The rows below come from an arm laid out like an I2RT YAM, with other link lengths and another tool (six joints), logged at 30 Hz.
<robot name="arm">
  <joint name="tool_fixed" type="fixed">
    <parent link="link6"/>
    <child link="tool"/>
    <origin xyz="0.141 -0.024 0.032" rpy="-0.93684 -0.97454 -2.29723"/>
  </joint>
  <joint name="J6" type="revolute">
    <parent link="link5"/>
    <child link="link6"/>
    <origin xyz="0.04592 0 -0.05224"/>
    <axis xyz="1 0 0"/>
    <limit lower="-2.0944" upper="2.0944"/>
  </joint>
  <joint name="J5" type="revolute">
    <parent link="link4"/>
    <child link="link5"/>
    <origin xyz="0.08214 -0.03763 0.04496"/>
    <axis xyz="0 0 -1"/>
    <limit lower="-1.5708" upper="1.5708"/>
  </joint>
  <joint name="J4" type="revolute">
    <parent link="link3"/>
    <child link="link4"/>
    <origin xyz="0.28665 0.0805 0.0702"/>
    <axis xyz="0 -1 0"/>
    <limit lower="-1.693" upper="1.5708"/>
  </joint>
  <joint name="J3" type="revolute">
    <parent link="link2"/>
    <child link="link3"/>
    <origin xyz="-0.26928 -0.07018 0"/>
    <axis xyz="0 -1 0"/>
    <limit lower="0" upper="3.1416"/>
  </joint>
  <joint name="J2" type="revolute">
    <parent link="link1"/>
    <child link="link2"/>
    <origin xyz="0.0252 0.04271 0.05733"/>
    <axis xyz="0 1 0"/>
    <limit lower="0" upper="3.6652"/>
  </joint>
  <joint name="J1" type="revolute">
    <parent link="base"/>
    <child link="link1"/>
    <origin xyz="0 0 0.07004"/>
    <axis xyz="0 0 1"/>
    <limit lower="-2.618" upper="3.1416"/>
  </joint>
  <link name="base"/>
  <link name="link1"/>
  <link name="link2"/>
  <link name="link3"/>
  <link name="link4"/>
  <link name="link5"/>
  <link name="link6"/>
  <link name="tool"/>
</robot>
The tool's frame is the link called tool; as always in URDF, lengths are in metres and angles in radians.
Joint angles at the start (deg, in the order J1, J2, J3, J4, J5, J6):
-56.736 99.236 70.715 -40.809 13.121 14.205
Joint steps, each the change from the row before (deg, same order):
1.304 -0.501 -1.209 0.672 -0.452 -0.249
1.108 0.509 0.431 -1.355 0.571 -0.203
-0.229 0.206 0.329 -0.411 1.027 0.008
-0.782 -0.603 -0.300 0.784 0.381 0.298
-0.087 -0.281 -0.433 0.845 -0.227 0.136
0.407 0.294 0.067 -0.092 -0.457 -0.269
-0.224 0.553 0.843 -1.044 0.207 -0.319
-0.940 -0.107 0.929 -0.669 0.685 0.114
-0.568 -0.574 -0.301 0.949 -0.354 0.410
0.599 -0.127 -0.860 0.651 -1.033 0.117
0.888 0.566 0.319 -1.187 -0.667 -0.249
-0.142 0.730 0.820 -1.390 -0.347 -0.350
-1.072 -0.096 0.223 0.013 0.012 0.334
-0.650 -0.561 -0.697 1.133 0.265 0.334
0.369 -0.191 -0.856 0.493 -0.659 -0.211
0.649 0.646 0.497 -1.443 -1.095 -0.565
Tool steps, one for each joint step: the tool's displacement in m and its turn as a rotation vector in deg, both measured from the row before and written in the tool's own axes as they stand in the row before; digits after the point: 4 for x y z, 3 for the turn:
-0.0097 -0.0072 -0.0039 1.323 -0.419 -1.027
-0.0069 -0.0032 -0.0028 -0.266 -0.755 -1.766
0.0030 0.0041 0.0010 -1.032 0.467 -0.253
0.0072 0.0048 0.0009 -0.403 1.077 1.221
0.0009 -0.0008 0.0004 0.389 0.361 0.575
-0.0039 -0.0037 -0.0002 0.556 -0.556 -0.549
0.0010 0.0019 0.0009 -0.562 -0.409 -0.547
0.0100 0.0062 0.0002 -1.023 0.754 0.734
0.0053 0.0012 0.0004 0.283 0.692 1.444
-0.0080 -0.0049 -0.0008 1.073 -0.779 -0.048
-0.0094 -0.0048 -0.0020 0.465 -1.552 -1.306
-0.0029 0.0013 0.0010 -0.387 -1.180 -0.698
0.0060 0.0063 0.0022 -0.706 0.310 1.223
0.0046 0.0042 0.0016 -0.253 0.947 1.138
-0.0064 -0.0022 -0.0002 0.710 -0.585 -0.348
-0.0094 -0.0043 -0.0015 0.601 -1.940 -1.359

